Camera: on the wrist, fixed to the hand. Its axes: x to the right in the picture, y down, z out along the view.
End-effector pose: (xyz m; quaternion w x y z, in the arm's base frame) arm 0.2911 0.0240 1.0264 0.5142 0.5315 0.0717 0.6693
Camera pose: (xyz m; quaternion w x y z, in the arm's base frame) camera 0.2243 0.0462 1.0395 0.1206 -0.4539 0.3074 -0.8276
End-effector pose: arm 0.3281 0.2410 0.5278 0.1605 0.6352 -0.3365 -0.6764
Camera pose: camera 0.3722 0.1862 0.5411 0.5641 0.2116 -0.7094 -0.3658
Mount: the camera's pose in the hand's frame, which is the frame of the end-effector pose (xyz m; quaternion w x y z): 0.0191 0.0391 -0.0569 0.7111 0.0324 -0.0133 0.7022
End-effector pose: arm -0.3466 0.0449 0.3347 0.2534 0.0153 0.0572 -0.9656
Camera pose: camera -0.3440 0.0085 0.2731 0.8585 0.0464 -0.0047 -0.5107
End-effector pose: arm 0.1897 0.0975 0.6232 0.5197 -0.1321 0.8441 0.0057
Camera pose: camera 0.1228 0.1227 0.6276 0.3811 0.5157 0.6863 0.3434
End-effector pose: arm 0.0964 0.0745 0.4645 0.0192 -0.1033 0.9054 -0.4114
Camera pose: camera 0.0642 0.1378 0.4738 0.3179 0.5575 0.7028 -0.3070
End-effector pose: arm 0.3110 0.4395 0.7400 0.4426 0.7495 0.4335 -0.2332
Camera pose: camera 0.3524 0.4881 0.7724 0.4600 0.8486 -0.2315 0.1210
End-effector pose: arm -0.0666 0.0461 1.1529 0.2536 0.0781 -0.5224 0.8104
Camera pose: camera -0.0944 0.0901 1.1037 0.3982 0.2923 0.4034 -0.7702
